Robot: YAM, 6 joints.
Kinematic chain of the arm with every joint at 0, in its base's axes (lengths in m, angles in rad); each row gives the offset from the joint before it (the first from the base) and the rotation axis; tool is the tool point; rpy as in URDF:
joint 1: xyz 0 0 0.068 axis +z
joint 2: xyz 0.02 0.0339 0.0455 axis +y
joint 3: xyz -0.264 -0.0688 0 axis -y
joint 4: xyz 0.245 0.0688 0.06 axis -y
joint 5: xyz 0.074 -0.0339 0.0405 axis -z
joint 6: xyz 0.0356 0 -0.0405 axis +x
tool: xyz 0 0 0 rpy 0 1.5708 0
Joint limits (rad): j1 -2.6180..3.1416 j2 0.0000..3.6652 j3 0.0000..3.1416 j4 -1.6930..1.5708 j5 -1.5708..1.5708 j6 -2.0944..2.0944
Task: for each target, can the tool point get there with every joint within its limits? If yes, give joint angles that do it. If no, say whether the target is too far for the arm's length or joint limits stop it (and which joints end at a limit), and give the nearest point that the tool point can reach.
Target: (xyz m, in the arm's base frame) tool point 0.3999 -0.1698 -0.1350
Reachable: yes | joints -0.4671 2.9116 1.5120 0.4513 -0.9258 0.1241
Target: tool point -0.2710 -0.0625 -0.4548
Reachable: no: joint limits stop it (at a limit: joint 1, joint 2) | nearest point -0.2669 -0.0175 -0.3753 | short by 0.091 m
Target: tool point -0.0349 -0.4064 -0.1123
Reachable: yes | joints -1.6669 3.0729 2.1445 -1.3411 -0.1210 0.2175
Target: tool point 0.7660 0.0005 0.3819
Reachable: no: too far | nearest point 0.6089 0.0004 0.3254 | short by 0.167 m
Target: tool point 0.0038 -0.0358 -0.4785
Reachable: no: joint limits stop it (at a limit: joint 2) | nearest point 0.0102 -0.0963 -0.3470 | short by 0.145 m
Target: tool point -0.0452 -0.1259 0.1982
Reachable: yes | joints -1.8001 0.6459 0.4223 -0.6074 0.4473 0.5960
